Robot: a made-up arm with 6 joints.
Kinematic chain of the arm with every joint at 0, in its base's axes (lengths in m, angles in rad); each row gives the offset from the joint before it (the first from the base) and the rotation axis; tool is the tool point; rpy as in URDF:
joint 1: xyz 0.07 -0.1 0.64 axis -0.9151 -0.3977 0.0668
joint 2: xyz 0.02 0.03 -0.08 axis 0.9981 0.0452 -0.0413
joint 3: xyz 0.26 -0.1 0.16 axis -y
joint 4: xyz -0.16 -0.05 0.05 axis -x
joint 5: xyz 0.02 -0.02 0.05 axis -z
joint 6: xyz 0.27 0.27 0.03 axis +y
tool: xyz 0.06 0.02 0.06 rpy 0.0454 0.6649 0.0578
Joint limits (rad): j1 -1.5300..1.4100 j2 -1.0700..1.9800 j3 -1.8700..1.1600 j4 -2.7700..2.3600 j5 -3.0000..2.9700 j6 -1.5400..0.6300
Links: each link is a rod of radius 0.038 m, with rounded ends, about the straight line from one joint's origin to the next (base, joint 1, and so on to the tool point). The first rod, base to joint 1, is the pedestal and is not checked.
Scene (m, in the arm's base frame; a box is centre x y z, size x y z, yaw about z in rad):
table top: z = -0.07
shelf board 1: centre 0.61 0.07 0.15 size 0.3 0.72 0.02 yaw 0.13
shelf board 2: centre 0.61 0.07 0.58 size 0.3 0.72 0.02 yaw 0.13
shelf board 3: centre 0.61 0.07 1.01 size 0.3 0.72 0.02 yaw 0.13
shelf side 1: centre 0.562 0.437 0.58 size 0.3 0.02 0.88 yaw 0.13
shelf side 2: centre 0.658 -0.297 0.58 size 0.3 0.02 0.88 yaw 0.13
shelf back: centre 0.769 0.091 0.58 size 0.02 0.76 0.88 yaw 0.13
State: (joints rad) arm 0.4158 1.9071 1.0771 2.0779 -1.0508 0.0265
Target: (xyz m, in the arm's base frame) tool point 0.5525 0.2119 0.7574
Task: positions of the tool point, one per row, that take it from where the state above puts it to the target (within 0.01 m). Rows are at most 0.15 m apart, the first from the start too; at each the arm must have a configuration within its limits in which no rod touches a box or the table.
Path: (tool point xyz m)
1: 0.4754 0.1334 0.3555
2: 0.3388 0.0939 0.3475
3: 0.3121 0.1665 0.3956
4: 0.2947 0.2188 0.4638
5: 0.2881 0.2467 0.5433
6: 0.2922 0.2485 0.6247
7: 0.3056 0.2257 0.6987
8: 0.3261 0.1823 0.7574
9: 0.4436 0.1997 0.7701
10: 0.5525 0.2119 0.7574

